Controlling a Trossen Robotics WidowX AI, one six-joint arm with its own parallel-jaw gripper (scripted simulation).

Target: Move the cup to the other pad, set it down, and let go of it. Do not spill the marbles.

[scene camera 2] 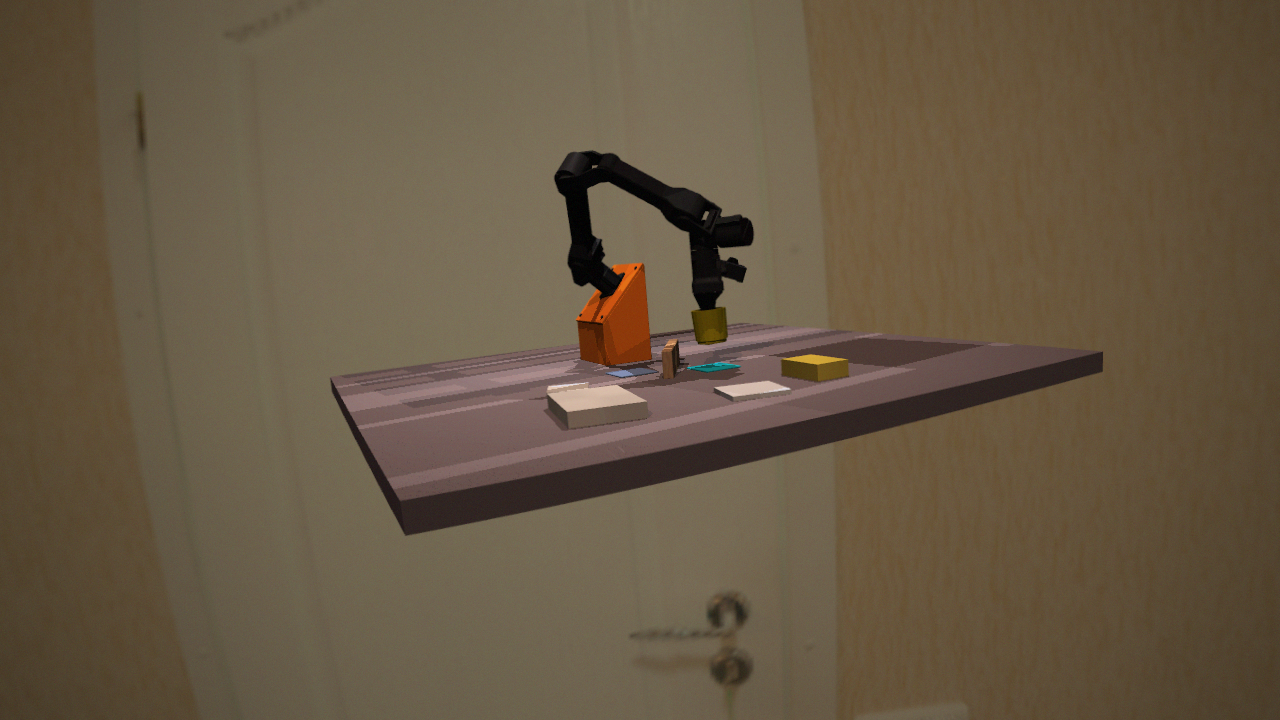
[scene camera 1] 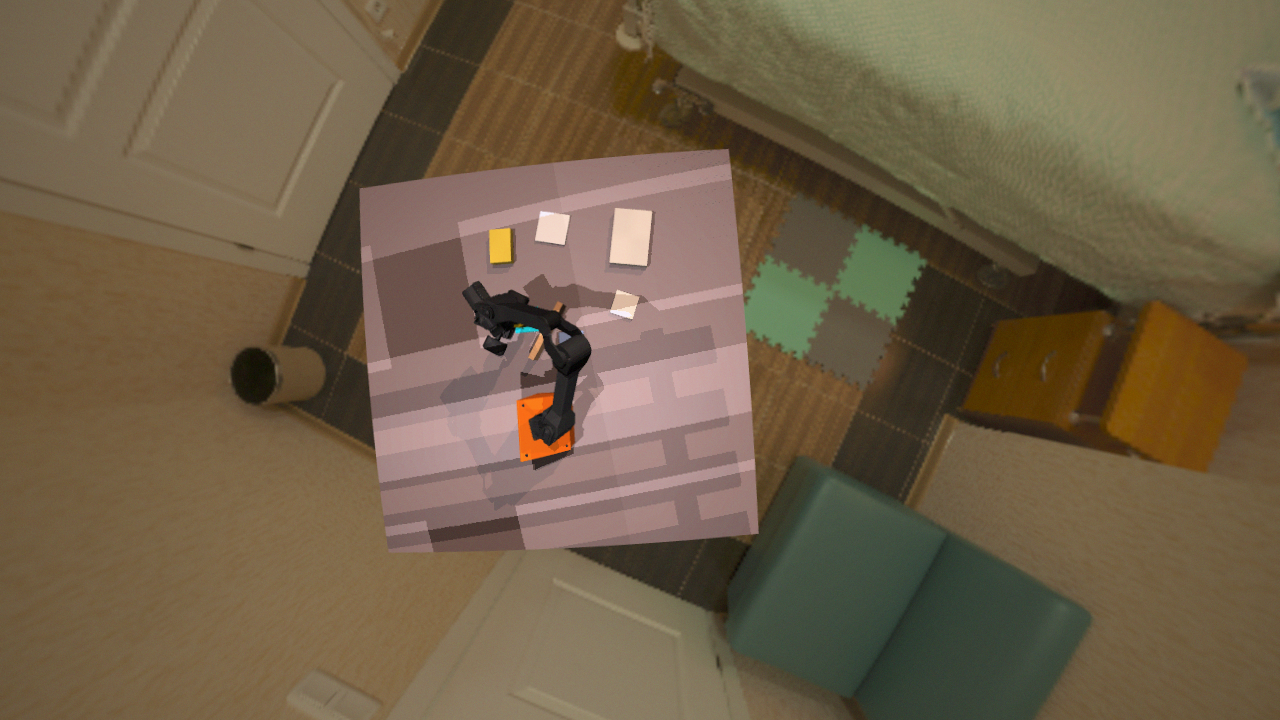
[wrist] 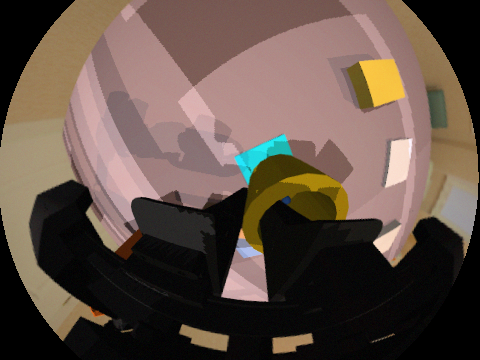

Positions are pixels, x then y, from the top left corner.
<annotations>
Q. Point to a white tile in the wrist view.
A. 399, 151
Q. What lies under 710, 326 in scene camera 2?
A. A yellow cup.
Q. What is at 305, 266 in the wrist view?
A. My gripper.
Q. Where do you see a beige box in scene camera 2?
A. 602, 405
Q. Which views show my gripper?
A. Scene camera 2, scene camera 1 and the wrist view: all of them.
</annotations>
